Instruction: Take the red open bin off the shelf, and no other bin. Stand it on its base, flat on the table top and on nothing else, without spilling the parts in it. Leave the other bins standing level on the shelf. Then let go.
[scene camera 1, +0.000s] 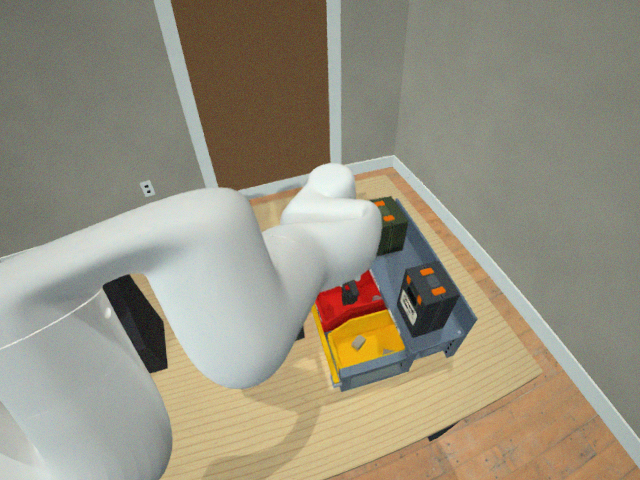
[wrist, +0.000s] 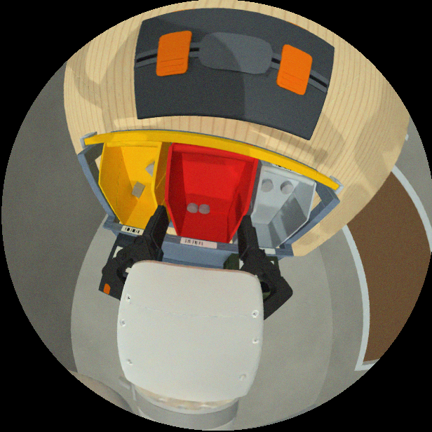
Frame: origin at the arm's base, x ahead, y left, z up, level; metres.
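Where they show: gripper, fingertip midpoint: (scene camera 1: 341, 286).
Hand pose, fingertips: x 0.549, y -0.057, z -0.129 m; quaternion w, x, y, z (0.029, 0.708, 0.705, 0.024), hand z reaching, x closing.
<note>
Things, the pixels of their top centre, and the offset from my fingertips. "spot": a spot on its surface instead. Level surfaces: height alone.
- red open bin, top centre: (scene camera 1: 353, 286) 0.000 m left, 0.028 m ahead, 0.017 m down
- grey-blue shelf, surface spot: (scene camera 1: 373, 374) spot: 0.179 m right, 0.002 m ahead, 0.092 m down
- yellow bin, top centre: (scene camera 1: 374, 335) 0.123 m right, 0.023 m ahead, 0.028 m down
- yellow bar, top centre: (scene camera 1: 312, 305) 0.004 m left, 0.068 m back, 0.044 m down
- wooden table, surface height: 0.108 m down
- dark case, top centre: (scene camera 1: 432, 281) 0.129 m right, 0.123 m ahead, 0.113 m up
- green case, top centre: (scene camera 1: 384, 211) 0.101 m left, 0.145 m ahead, 0.088 m up
The red open bin (scene camera 1: 336, 312) (wrist: 212, 172) stands in the middle of the front row on the grey-blue shelf (scene camera 1: 373, 374) (wrist: 95, 182), with two small grey round parts in its bottom in the wrist view. My gripper (wrist: 203, 218) is open and empty, its fingers spread about as wide as the bin, near the bin's labelled end and over its two sides. In scene camera 1 a dark finger shows over the red bin; the arm hides the rest of the gripper. A yellow bin (scene camera 1: 373, 352) (wrist: 123, 172) and a light grey bin (wrist: 285, 205) stand on either side, with parts inside.
A yellow bar (scene camera 1: 324, 347) (wrist: 225, 142) runs along the shelf's front. A dark case with orange latches (wrist: 220, 90) stands on the wooden table (scene camera 1: 289, 434) (wrist: 95, 100) before it. A dark case (scene camera 1: 431, 304) and a green case (scene camera 1: 393, 232) stand on the shelf's rear part.
</note>
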